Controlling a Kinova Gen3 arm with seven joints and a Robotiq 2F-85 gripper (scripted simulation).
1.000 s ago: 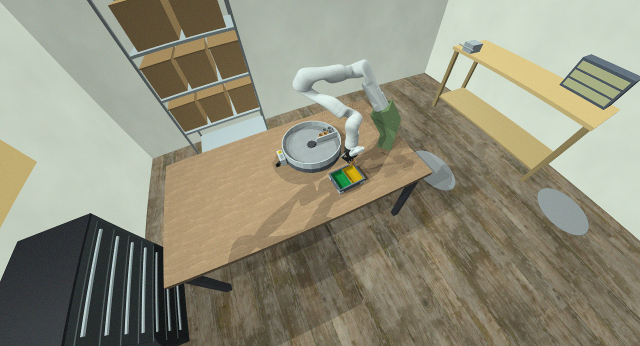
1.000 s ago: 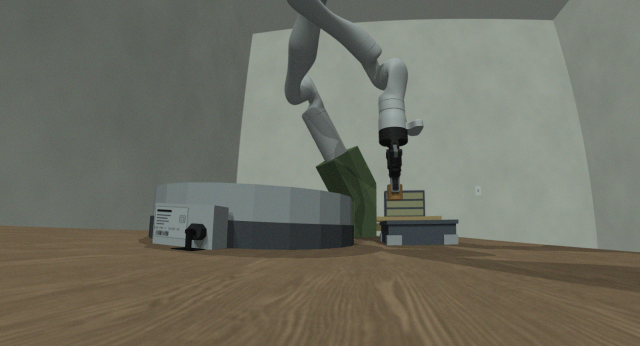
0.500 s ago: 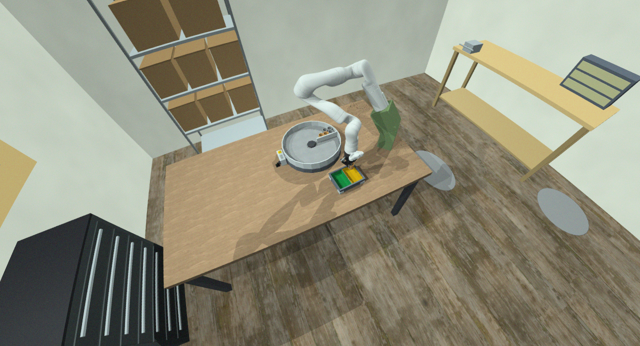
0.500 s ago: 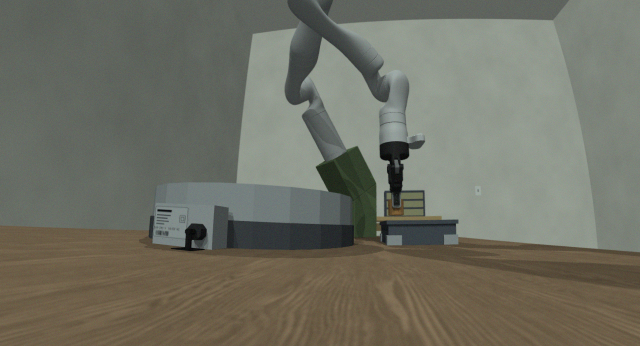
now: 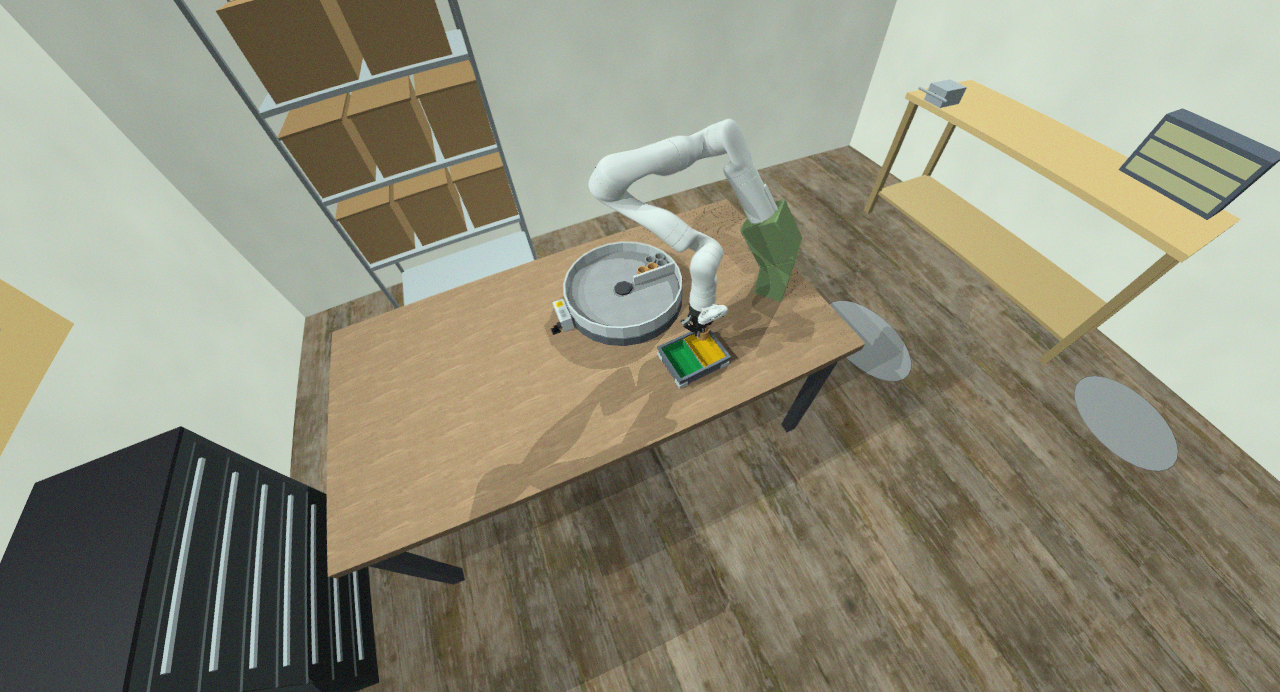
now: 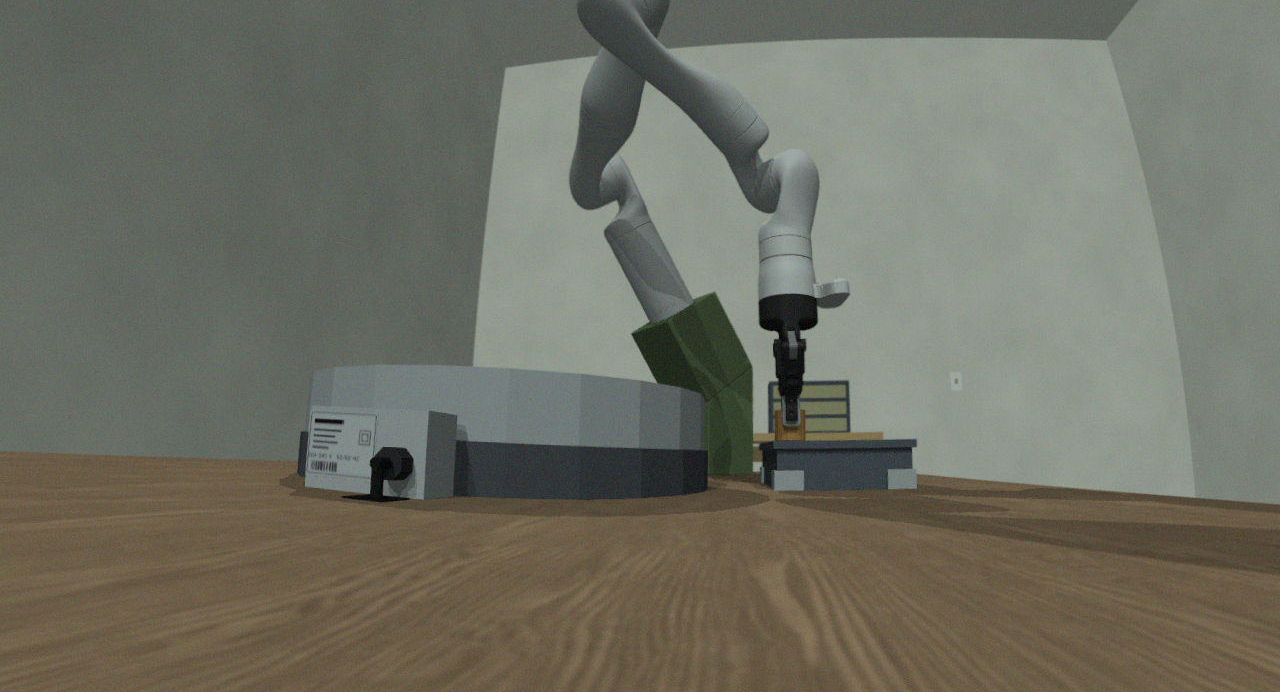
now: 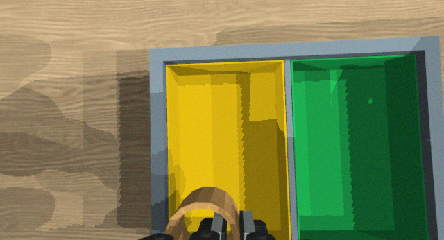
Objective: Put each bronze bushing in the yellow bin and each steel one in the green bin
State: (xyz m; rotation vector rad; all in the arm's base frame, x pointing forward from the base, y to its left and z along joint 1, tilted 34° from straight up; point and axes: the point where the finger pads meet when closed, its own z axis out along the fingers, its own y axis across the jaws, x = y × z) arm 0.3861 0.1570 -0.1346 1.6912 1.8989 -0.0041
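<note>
Now: hand 70 mm above the bin tray, 40 mm to the right of it and 40 mm short of it. From my hand the other things lie so: grey turntable: 310 mm to the right, 140 mm ahead, 40 mm below.
</note>
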